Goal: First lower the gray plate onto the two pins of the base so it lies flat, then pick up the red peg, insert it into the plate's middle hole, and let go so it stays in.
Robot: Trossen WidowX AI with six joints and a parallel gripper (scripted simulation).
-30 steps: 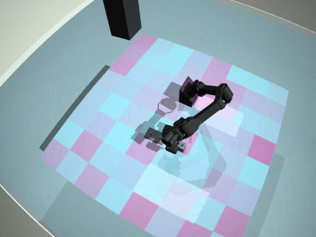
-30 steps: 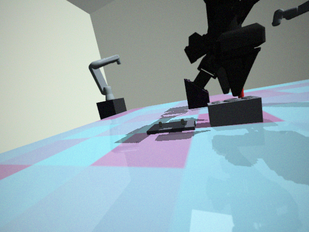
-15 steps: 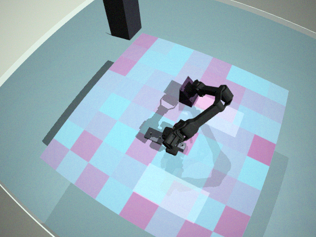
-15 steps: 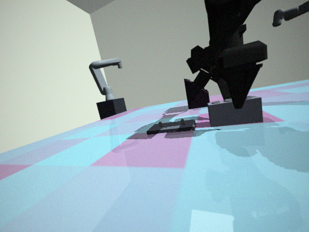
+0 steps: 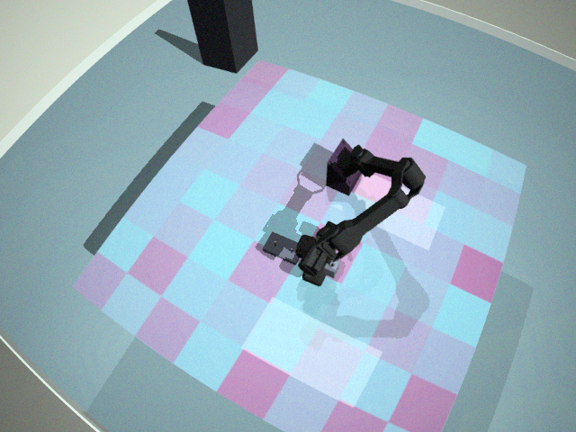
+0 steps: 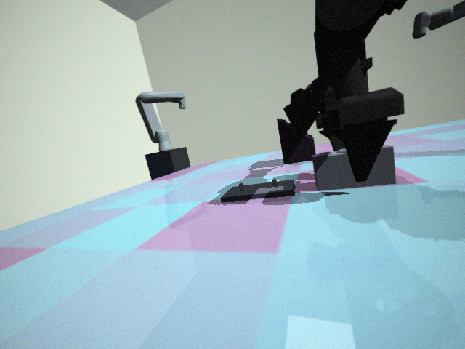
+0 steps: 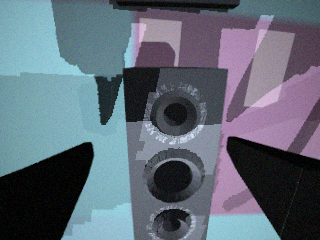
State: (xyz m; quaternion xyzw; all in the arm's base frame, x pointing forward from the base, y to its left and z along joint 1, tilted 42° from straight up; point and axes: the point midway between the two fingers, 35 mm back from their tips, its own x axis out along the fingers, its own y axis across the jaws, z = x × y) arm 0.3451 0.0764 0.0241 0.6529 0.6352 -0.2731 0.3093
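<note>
The dark base lies 14 cm to the right of my gripper tip, 1 cm below it and 1 cm behind it. The rest, counted from my gripper tip: red peg 10 cm behind, 4 cm to the left, 2 cm above; gray plate 2 cm above.
</note>
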